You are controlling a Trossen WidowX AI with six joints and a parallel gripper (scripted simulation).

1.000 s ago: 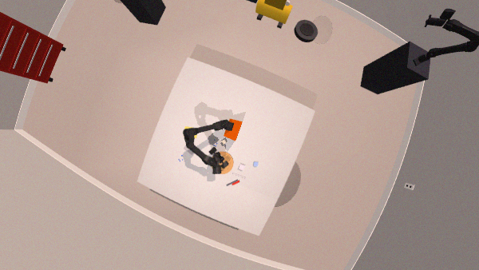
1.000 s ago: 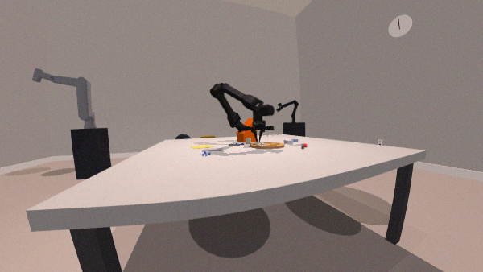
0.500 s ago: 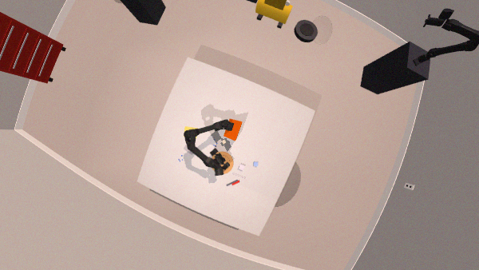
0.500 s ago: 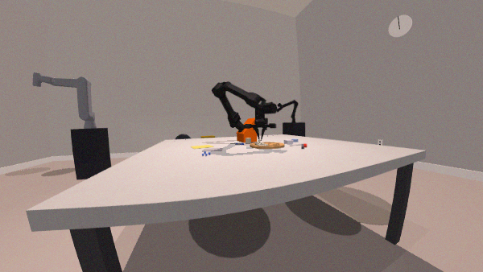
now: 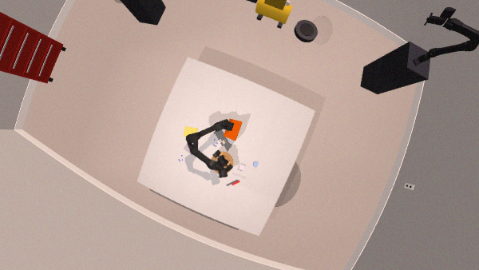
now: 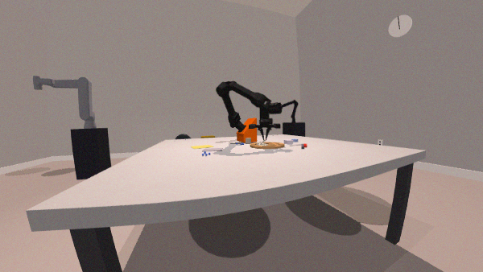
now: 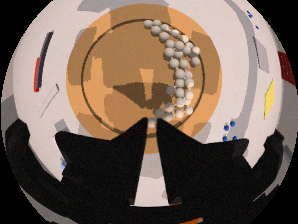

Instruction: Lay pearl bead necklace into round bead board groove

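Right now my gripper tip is 4 cm short of the round tan bead board, 2 cm above it and 1 cm to the left of it. From my gripper tip the other things lie so: tool: 18 cm ahead, 15 cm to the left, 2 cm below; white square: 17 cm to the left, 2 cm below, 2 cm ahead; pale blue cube: 28 cm to the left, 4 cm behind, 2 cm below.
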